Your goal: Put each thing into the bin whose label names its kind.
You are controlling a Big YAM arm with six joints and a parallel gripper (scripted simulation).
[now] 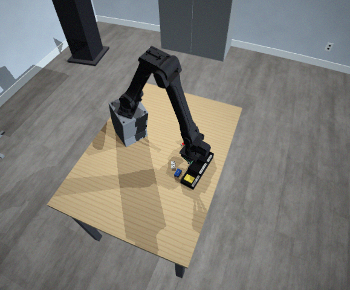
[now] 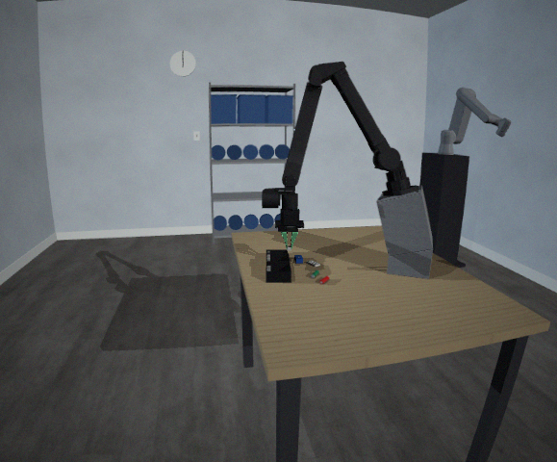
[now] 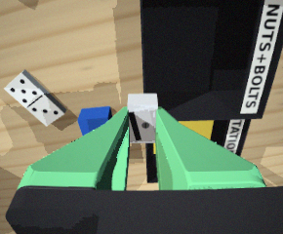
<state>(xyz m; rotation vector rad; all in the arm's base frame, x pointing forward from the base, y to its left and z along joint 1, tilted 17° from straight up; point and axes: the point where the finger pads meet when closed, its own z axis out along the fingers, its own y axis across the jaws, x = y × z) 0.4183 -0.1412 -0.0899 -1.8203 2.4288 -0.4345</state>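
The yellow block is 1 cm ahead of my hand, 7 cm to the right of it and 7 cm below it. From my hand the other things lie so: grey-white piece (right at my hand); then blue block (6 cm behind, 6 cm to the right, 7 cm below); then white domino (10 cm behind, 7 cm below).
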